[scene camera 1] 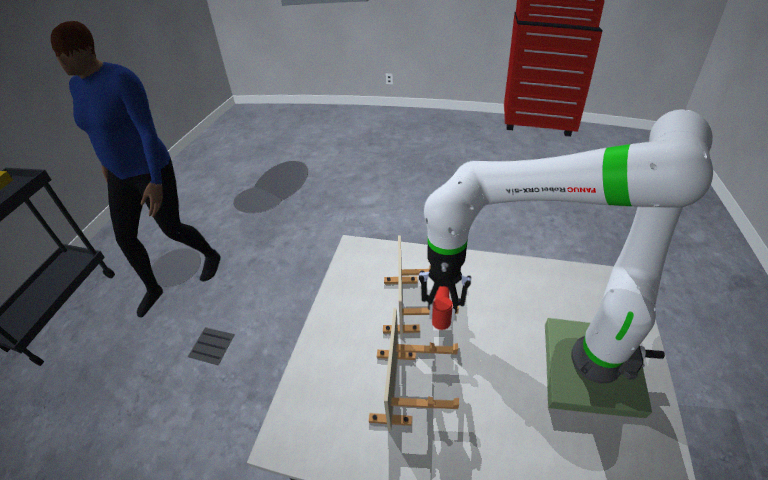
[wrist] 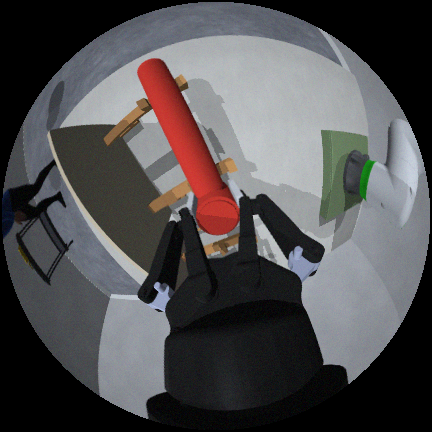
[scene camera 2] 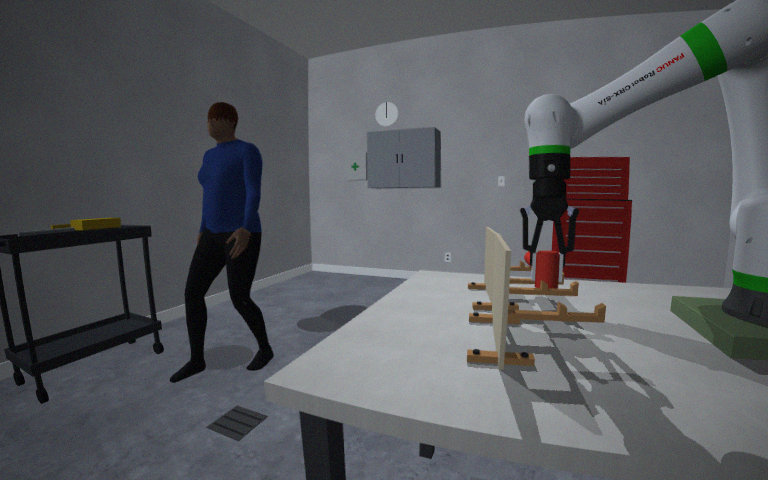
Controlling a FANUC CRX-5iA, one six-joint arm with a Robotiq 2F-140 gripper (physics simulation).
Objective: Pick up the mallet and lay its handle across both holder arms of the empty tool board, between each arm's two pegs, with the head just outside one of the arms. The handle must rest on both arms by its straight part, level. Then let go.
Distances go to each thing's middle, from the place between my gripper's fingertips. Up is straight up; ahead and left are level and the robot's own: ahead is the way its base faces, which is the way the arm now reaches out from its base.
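Labels:
As for the red mallet (scene camera 2: 547, 262), I find it 2 cm above my hand, 1 cm ahead of it and 11 cm to the right of it.

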